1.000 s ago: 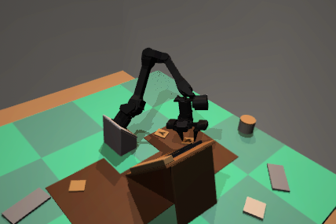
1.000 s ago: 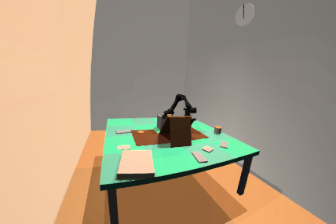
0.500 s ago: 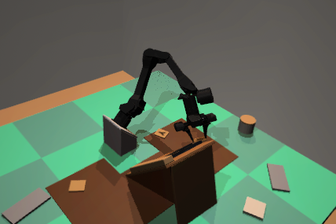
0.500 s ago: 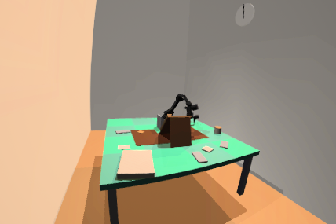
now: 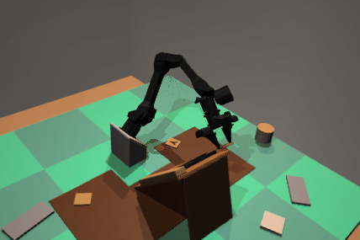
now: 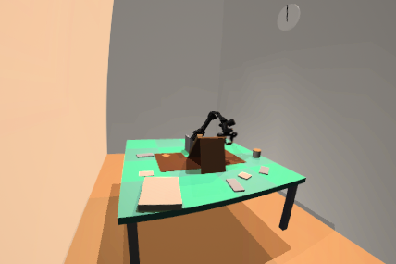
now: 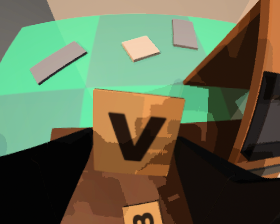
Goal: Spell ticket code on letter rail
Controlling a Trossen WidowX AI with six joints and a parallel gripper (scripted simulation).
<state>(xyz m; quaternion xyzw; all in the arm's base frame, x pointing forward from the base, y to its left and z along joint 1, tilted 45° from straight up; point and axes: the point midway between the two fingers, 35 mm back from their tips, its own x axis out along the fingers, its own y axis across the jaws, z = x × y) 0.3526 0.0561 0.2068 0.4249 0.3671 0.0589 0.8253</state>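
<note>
My gripper tip is 200 mm to the left of the white ticket, 90 mm past it and 60 mm above it. Also, from my gripper tip: large beige slab: 670 mm to the right, 280 mm ahead, 150 mm below; mat: 200 mm to the right, 180 mm behind, 170 mm below.
</note>
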